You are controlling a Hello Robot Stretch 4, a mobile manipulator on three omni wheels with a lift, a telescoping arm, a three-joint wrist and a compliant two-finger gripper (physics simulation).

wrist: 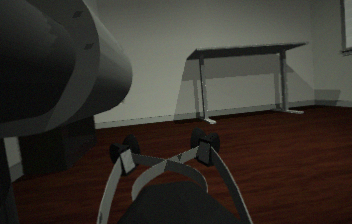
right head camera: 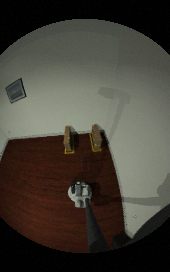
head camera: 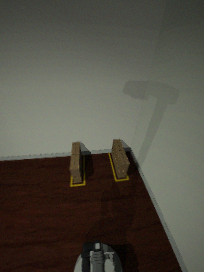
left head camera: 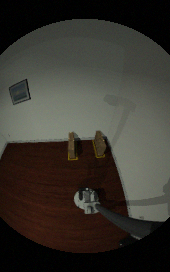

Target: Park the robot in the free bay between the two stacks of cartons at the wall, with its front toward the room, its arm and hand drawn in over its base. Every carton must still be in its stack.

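Places are measured from the robot's base along level axes (x ahead, y left, z up), in metres.
Pixels of known places: gripper, fingertip midpoint: (wrist: 165,143) (right head camera: 72,201) (left head camera: 81,208).
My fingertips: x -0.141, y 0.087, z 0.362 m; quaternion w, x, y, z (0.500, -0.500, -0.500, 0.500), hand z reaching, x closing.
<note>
Behind a point stands the place of what it marks.
The left stack of cartons (head camera: 75,164) @[x 0.996, y 0.247, z 0.333 m] (left head camera: 71,146) @[x 0.987, y 0.237, z 0.334 m] (right head camera: 68,140) @[x 0.990, y 0.203, z 0.320 m] and the right stack (head camera: 119,160) @[x 1.043, y -0.358, z 0.313 m] (left head camera: 100,144) @[x 1.032, y -0.374, z 0.320 m] (right head camera: 96,138) @[x 1.015, y -0.380, z 0.327 m] stand upright at the far wall, within yellow floor outlines. The bay (head camera: 97,169) between them is a strip of dark wood floor. My round base (head camera: 116,264) @[x 0.046, y -0.153, z 0.185 m] (left head camera: 79,201) @[x -0.048, y 0.108, z 0.187 m] (right head camera: 73,195) @[x -0.061, y 0.100, z 0.187 m] is out on the floor, well apart from both stacks. The stacks are ahead in the head views. My gripper (wrist: 165,143) @[x -0.141, y 0.087, z 0.362 m] is open, with its fingertips apart and no object between them. The wrist view does not show the cartons.
The right stack is near the corner with the right side wall (head camera: 175,175) @[x 0.577, y -0.776, z 0.623 m]. A table (wrist: 250,50) @[x -2.839, y 1.392, z 0.898 m] stands by another wall in the wrist view. A dark box-like object (wrist: 80,142) @[x -1.717, y -0.625, z 0.073 m] shows at left there, partly behind a large cylindrical robot part. A picture (left head camera: 20,92) @[x 1.408, y 1.286, z 1.466 m] (right head camera: 16,90) @[x 1.408, y 1.277, z 1.483 m] hangs on the far wall.
</note>
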